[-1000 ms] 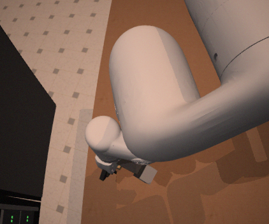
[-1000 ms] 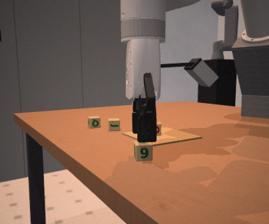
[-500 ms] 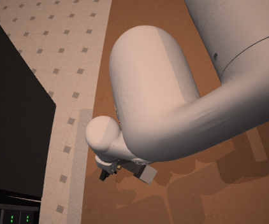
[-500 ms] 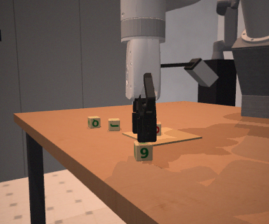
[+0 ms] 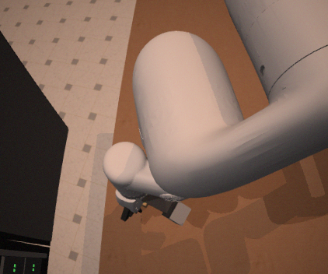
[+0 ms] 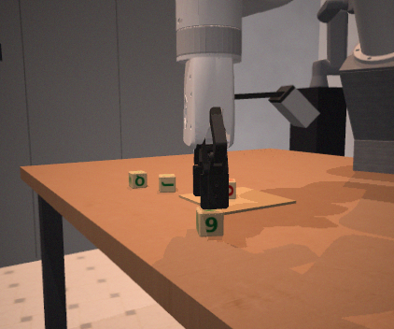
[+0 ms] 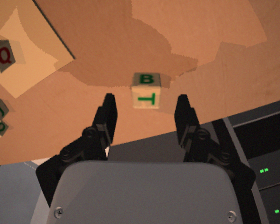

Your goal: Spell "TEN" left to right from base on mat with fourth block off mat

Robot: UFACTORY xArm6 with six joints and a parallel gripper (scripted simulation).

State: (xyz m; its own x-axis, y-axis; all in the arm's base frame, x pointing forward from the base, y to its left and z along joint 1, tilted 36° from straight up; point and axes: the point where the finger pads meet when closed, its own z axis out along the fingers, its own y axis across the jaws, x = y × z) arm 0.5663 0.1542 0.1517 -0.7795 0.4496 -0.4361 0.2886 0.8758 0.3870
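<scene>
The T block lies 4 cm below my hand. Also, from my hand: tan mat (13 cm behind, 14 cm to the right, 5 cm below); X block (6 cm behind, 26 cm to the right, 4 cm below); E block (2 cm behind, 33 cm to the right, 4 cm below).
</scene>
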